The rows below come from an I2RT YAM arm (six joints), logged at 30 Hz.
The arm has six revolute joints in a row. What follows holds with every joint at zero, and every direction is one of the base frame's.
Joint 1 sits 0.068 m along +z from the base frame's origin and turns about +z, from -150 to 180 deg.
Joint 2 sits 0.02 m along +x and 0.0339 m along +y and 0.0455 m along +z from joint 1 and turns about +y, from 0 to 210 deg.
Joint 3 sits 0.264 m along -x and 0.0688 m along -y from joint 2 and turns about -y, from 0 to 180 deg.
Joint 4 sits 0.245 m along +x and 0.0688 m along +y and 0.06 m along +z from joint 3 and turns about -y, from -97 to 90 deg.
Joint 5 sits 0.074 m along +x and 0.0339 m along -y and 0.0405 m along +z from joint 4 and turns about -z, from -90 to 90 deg.
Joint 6 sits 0.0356 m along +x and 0.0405 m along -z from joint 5 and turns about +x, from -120 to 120 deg.
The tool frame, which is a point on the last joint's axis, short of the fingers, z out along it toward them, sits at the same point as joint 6; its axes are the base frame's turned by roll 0, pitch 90 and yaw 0 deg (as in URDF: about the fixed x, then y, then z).
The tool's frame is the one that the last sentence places.
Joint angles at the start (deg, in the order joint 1, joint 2, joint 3, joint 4, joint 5, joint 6):
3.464, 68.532, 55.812, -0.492, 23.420, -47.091
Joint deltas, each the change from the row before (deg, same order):
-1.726, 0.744, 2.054, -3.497, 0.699, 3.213
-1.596, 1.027, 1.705, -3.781, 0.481, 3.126
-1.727, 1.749, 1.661, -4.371, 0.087, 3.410
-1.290, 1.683, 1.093, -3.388, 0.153, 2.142
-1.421, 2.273, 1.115, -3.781, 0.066, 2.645
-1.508, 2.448, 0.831, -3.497, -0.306, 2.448
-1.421, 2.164, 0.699, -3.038, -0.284, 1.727
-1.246, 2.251, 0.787, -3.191, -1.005, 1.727
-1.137, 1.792, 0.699, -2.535, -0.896, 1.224
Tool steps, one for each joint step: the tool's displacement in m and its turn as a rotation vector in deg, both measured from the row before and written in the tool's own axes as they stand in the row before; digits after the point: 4 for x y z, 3 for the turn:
0.0035, -0.0078, 0.0040, 0.113, 3.215, 2.721
0.0048, -0.0045, 0.0053, -0.548, 3.584, 2.269
0.0066, -0.0017, 0.0088, -1.391, 4.418, 2.105
0.0059, 0.0003, 0.0086, -1.205, 3.878, 0.969
0.0072, 0.0016, 0.0117, -1.578, 4.691, 1.199
0.0079, 0.0022, 0.0133, -1.799, 4.760, 1.080
0.0070, 0.0009, 0.0121, -1.471, 4.300, 0.680
0.0060, 0.0016, 0.0120, -2.222, 4.037, 0.636
0.0045, -0.0001, 0.0097, -1.732, 3.239, 0.592

